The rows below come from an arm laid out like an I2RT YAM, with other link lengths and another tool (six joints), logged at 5 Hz.
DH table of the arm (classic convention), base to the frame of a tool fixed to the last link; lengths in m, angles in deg. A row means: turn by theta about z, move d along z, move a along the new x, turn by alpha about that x. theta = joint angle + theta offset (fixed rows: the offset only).
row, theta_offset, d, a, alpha
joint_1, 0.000, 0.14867, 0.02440, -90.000
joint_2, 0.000, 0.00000, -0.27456, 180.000
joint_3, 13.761, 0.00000, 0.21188, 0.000
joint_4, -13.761, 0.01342, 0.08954, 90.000
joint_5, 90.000, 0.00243, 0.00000, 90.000
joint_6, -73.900, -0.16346, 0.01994, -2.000
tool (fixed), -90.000, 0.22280, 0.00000, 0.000
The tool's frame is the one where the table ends.
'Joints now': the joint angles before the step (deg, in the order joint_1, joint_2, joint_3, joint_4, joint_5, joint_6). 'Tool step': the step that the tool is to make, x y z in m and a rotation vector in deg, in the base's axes. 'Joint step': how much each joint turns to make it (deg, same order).
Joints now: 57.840, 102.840, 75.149, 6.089, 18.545, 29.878
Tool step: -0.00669, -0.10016, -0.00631, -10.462, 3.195, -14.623
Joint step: -6.856, -13.609, -11.655, -12.494, 8.510, 0.447
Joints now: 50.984, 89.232, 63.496, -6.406, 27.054, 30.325
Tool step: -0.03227, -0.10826, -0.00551, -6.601, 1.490, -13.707
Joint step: -9.048, -17.757, -13.106, -10.366, 5.807, -0.180
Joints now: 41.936, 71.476, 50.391, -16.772, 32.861, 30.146
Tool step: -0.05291, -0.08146, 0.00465, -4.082, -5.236, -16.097
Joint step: -6.426, -18.702, -8.270, -9.505, 11.604, 0.966
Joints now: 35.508, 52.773, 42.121, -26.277, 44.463, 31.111
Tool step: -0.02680, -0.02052, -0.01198, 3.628, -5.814, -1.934
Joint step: -0.087, -10.656, -7.662, 3.156, 1.766, 0.969
